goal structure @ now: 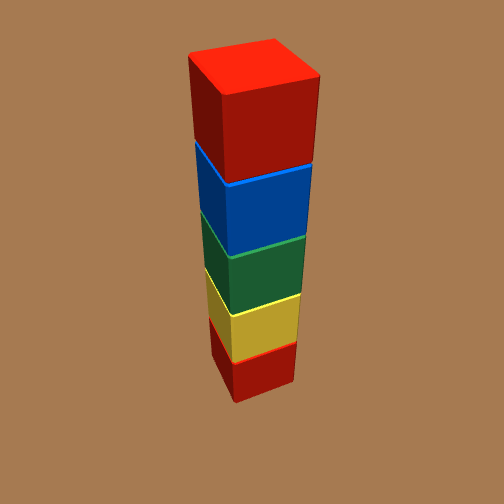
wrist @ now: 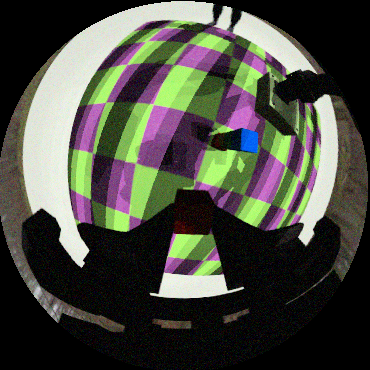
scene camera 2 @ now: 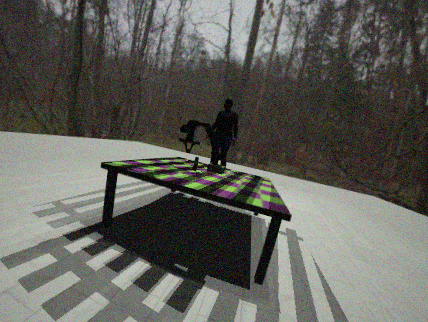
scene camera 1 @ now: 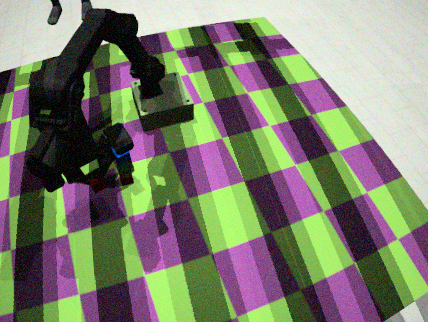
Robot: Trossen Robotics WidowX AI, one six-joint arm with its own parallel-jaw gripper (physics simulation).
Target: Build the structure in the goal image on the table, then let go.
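Pixels of known places: gripper, fingertip midpoint: (wrist: 192, 207) (scene camera 2: 188, 150) (scene camera 1: 96, 179); arm's base at its link origin: (wrist: 281, 92) (scene camera 2: 214, 164) (scene camera 1: 150, 90).
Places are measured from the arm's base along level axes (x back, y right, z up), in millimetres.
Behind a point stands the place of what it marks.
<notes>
A stack (scene camera 1: 124, 165) @[z 17, x -263, y 148 mm] (scene camera 2: 196, 163) @[z -1, x -262, y 138 mm] (wrist: 231, 140) stands upright on the table (scene camera 1: 232, 212) @[z -72, x -443, y -70 mm], with a blue block (scene camera 1: 120, 151) (wrist: 249, 140) @[z 58, x -248, y 147 mm] on top and a red block (scene camera 1: 126, 177) @[z -36, x -262, y 151 mm] (wrist: 218, 141) @[z -39, x -248, y 161 mm] at the bottom. The blocks between are too dark to tell apart. My gripper (scene camera 1: 96, 182) @[z 106, x -342, y 216 mm] (scene camera 2: 188, 149) @[z 106, x -342, y 216 mm] (wrist: 192, 207) @[z 106, x -342, y 216 mm] is shut on a dark red block (scene camera 1: 95, 181) @[z 121, x -359, y 218 mm] (wrist: 192, 215) @[z 121, x -341, y 218 mm] and holds it raised above the table, beside the stack and apart from it. In the scene camera 1 view, the arm and fingers partly hide the held block and the stack's upper part.
The arm's box-shaped base (scene camera 1: 167, 112) @[z -14, x -100, y -21 mm] (wrist: 286, 112) @[z -1, x -69, y -24 mm] stands behind the stack. The arm bends from it over the left side of the table. A dark figure (scene camera 2: 226, 127) stands behind the table. Shadows and patterned light cross the checkered top.
</notes>
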